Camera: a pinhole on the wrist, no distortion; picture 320 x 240 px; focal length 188.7 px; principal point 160.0 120.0 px. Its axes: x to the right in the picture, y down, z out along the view. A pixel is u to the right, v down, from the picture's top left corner.
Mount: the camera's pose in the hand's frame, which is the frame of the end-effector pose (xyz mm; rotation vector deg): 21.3 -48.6 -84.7 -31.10 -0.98 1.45
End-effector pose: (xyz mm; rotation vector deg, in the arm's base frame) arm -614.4 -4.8 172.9 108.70 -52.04 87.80
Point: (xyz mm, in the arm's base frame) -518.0 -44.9 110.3
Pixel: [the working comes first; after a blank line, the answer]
In the camera's frame: -61.3 -96.2 162.3

88.7 8.2
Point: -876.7 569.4 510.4
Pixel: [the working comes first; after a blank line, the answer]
In the camera's frame: 167.7 201.1 -562.5

behind the camera
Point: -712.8 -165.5 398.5
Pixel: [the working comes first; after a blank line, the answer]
In the camera's frame: 221.0 138.0 194.2

outside the picture
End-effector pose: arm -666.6 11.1 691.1 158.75 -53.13 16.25
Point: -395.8 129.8 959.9
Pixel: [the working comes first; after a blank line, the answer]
In the camera's frame: 182.5 -63.3 -241.4

behind the camera
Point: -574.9 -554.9 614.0
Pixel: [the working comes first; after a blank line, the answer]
In the camera's frame: 369.4 195.0 479.0

305.5 196.8
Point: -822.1 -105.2 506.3
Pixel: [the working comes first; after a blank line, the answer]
In the camera's frame: -113.5 40.6 345.4

98.0 142.2
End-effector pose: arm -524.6 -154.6 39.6 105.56 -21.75 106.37
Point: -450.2 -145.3 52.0
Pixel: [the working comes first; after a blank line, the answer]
In the camera's frame: -3.6 -71.1 125.0

154.5 12.7
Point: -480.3 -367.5 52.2
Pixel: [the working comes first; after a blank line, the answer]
In the camera's frame: -30.7 55.9 307.8

141.2 154.3
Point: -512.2 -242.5 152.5
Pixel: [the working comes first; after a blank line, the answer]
In the camera's frame: 82.9 35.8 192.0

241.4 155.2
